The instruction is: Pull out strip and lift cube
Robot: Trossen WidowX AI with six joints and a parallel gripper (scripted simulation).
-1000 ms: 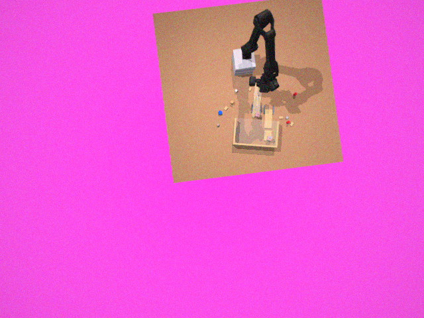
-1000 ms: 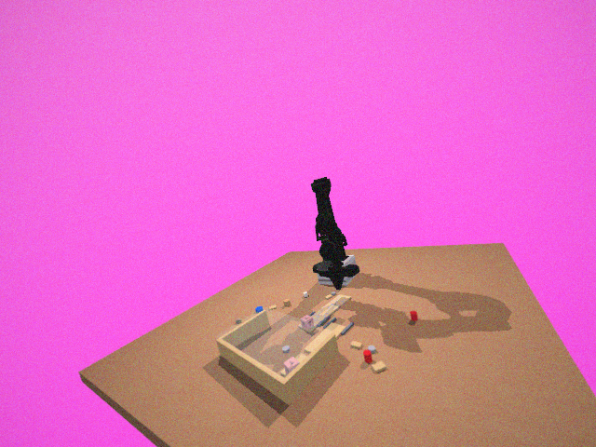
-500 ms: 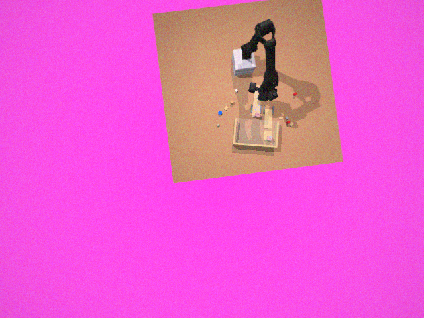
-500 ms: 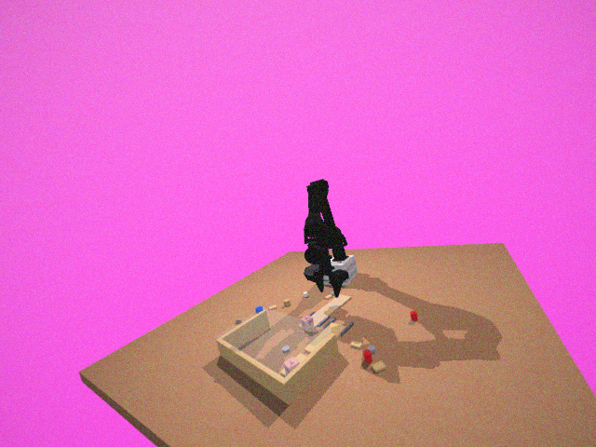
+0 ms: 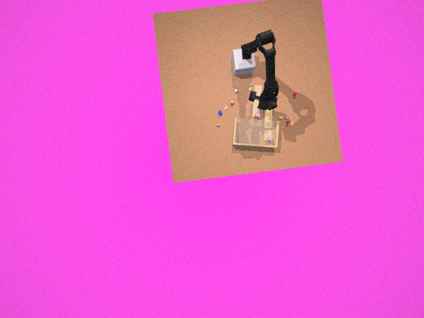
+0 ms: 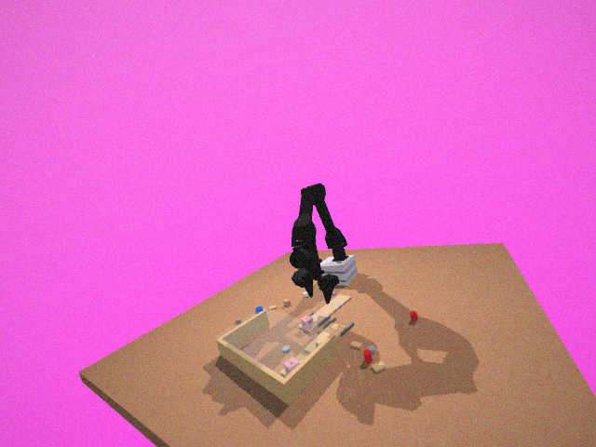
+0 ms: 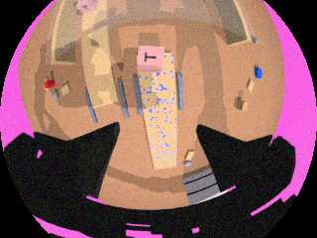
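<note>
Right now my gripper tip is 110 mm short of the plain tan strip, 80 mm to the right of it and 60 mm above it.
</note>
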